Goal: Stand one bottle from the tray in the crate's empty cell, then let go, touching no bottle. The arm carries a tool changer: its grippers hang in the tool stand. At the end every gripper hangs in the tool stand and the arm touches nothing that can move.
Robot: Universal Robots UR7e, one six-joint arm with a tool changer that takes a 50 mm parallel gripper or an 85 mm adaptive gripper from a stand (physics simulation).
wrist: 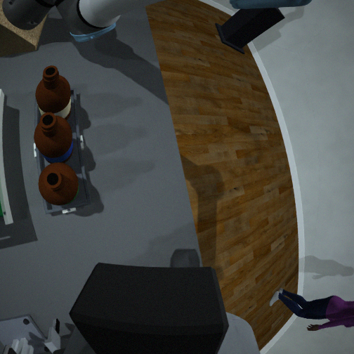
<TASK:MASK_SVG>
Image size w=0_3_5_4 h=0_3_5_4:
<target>cream-labelled bottle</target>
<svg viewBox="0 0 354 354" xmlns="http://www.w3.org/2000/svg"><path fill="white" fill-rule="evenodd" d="M48 65L44 68L42 79L37 84L35 90L41 115L45 112L52 112L67 120L70 116L70 84L65 77L58 74L57 67Z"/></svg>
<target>brown bottle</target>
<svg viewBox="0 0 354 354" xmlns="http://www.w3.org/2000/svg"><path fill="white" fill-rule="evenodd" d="M48 164L39 174L38 188L41 196L46 202L51 204L69 204L77 197L79 191L77 174L71 166L63 162Z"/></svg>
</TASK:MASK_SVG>
